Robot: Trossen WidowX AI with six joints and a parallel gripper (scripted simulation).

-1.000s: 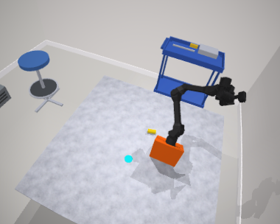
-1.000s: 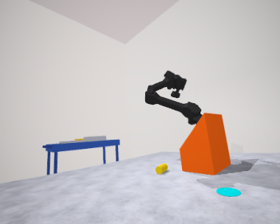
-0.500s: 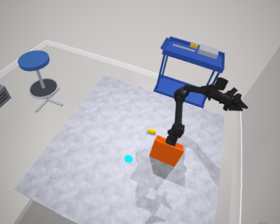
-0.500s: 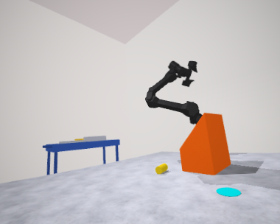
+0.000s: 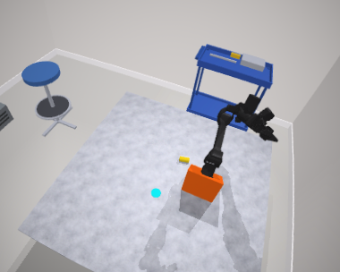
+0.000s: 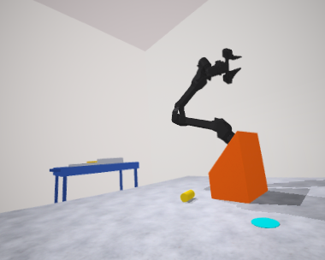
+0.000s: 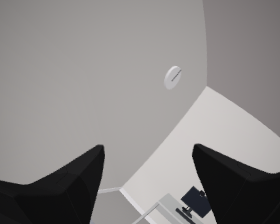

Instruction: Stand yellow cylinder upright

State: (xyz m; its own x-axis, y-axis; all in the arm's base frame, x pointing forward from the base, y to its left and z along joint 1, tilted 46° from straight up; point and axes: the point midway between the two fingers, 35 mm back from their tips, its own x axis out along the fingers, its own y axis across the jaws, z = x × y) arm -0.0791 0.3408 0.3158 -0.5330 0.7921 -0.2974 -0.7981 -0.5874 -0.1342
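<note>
Now: gripper tip 63 cm above the yellow tall cylinder, 32 cm short of it and 24 cm to the left of it. The rest, counted from my gripper tip: cyan circle (65 cm below, 44 cm ahead, 4 cm to the left).
</note>
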